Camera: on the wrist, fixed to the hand. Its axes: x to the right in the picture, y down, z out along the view.
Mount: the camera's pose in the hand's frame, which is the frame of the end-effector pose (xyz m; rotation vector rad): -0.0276 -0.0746 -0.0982 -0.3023 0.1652 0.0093
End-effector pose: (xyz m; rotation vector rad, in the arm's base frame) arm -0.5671 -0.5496 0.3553 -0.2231 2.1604 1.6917
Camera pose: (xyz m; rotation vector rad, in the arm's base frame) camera -0.5352 -0.6663 0.3187 -0.4502 2.0081 2.0669
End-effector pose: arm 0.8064 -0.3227 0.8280 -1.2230 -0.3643 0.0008
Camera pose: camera 0.7928 -0.4441 0.8604 -1.5123 -0.2187 -0.1512
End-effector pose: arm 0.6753 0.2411 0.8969 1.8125 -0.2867 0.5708
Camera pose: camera 0.6635 0.3549 0.8431 1.4648 -0.2541 0.6434
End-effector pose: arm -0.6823 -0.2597 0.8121 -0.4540 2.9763 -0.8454
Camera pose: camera -0.6446 -0.2622 0.9327 0.3490 -2.9097 0.4013
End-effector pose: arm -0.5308 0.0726 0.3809 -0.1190 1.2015 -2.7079
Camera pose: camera -0.5274 0.1985 0.3703 0.0729 1.6485 -2.5504
